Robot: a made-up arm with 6 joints. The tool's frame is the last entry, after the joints.
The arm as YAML. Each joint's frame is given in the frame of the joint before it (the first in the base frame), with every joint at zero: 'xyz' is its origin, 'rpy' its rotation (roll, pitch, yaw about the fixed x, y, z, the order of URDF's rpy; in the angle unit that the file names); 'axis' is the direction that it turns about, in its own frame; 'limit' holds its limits. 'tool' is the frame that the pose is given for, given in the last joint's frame.
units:
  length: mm
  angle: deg
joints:
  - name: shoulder
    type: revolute
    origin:
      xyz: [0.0, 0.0, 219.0]
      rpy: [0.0, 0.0, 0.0]
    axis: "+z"
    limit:
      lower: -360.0
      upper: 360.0
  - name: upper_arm
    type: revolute
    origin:
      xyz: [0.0, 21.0, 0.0]
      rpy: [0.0, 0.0, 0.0]
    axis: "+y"
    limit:
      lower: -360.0
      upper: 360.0
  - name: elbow
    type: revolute
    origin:
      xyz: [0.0, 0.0, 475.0]
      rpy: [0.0, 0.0, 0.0]
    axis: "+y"
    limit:
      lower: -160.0
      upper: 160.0
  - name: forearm
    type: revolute
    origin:
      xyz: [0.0, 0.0, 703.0]
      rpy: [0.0, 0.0, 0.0]
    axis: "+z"
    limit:
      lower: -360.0
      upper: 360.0
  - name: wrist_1
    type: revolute
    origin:
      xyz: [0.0, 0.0, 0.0]
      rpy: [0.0, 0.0, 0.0]
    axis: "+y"
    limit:
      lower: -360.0
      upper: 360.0
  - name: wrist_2
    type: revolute
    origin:
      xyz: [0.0, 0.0, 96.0]
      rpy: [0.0, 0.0, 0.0]
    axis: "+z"
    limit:
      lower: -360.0
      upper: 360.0
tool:
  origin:
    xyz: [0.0, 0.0, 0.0]
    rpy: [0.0, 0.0, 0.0]
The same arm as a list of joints. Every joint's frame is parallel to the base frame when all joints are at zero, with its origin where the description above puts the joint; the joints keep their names.
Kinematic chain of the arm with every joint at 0, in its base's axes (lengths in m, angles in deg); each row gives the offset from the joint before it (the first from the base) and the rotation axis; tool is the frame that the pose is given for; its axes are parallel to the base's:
shoulder: xyz 0 0 0.219 axis +z
upper_arm: xyz 0 0.021 0 axis +y
elbow: xyz 0 0 0.475 axis +y
forearm: xyz 0 0 0.703 axis +z
wrist_1: xyz 0 0 0 axis +y
wrist_2: xyz 0 0 0.096 axis +z
tool: xyz 0 0 0
Joint limits (deg, base to tool): -360..360 -360..360 -160..160 -360..360 -360..360 -360..360

